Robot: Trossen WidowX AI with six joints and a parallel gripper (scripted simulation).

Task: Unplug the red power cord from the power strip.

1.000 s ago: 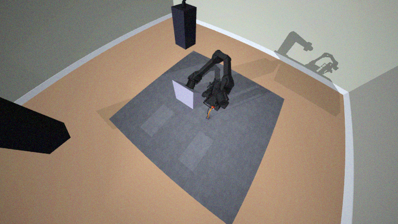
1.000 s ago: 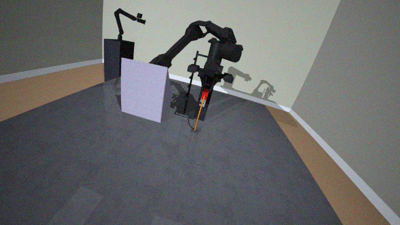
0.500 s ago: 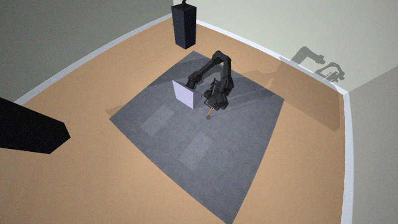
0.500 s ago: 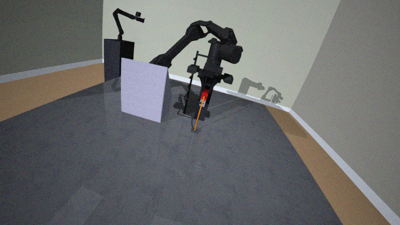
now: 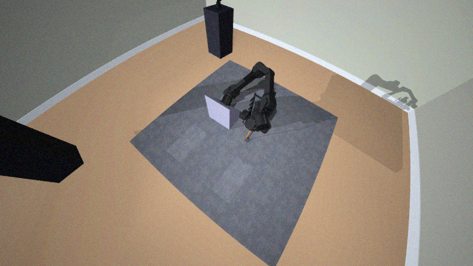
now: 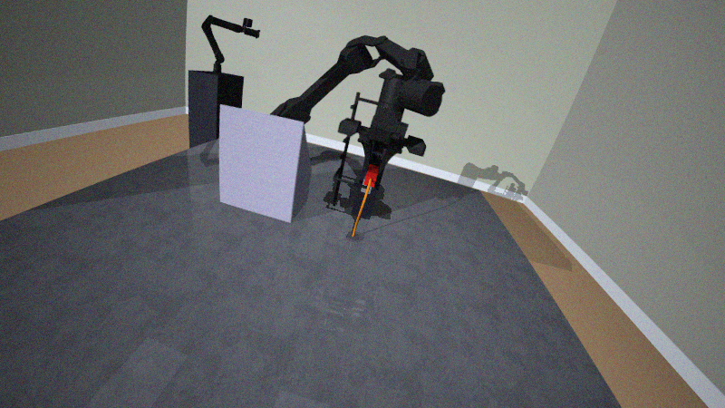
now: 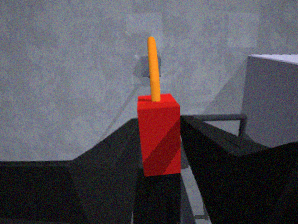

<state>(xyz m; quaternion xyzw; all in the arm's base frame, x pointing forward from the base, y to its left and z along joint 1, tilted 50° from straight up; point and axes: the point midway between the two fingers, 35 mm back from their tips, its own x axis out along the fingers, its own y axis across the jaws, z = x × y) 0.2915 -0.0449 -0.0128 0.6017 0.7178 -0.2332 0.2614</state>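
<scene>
The red plug is 10 mm behind my gripper tip and 30 mm to the left of it.
</scene>
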